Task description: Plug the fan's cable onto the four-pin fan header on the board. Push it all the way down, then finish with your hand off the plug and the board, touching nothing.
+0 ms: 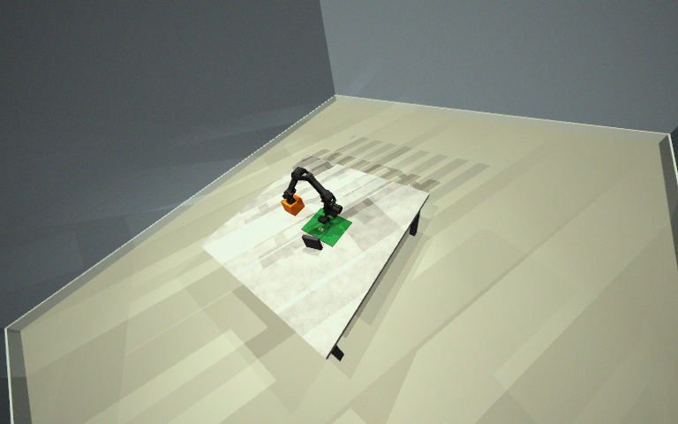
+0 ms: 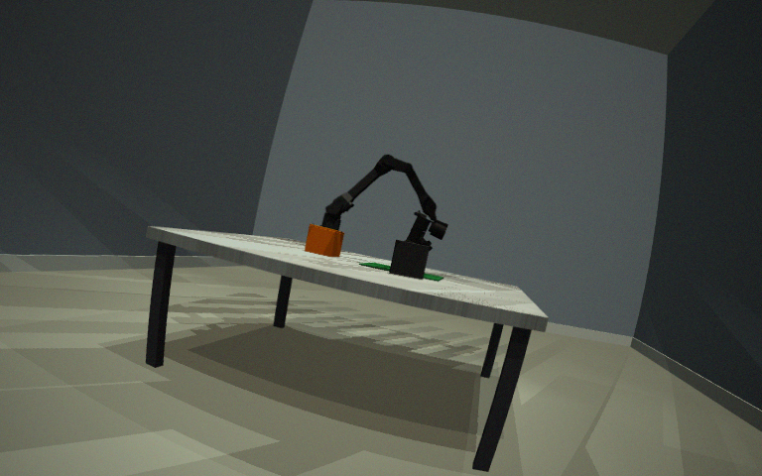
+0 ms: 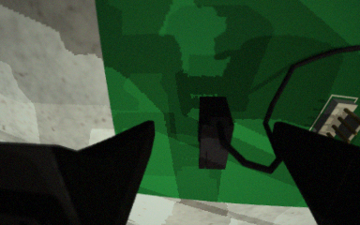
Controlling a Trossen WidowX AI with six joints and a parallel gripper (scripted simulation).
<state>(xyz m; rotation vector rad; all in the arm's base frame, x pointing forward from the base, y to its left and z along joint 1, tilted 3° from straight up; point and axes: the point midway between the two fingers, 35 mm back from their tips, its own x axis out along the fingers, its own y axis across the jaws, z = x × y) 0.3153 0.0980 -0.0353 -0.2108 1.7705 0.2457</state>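
Now: gripper tip 3 cm short of the board, 4 cm to the left of it and 4 cm above it. The rest, counted from my gripper tip: black fan 9 cm ahead, 21 cm to the right, 3 cm above; then white four-pin fan header 2 cm ahead, 9 cm to the right, 2 cm below; then black plug 1 cm behind.
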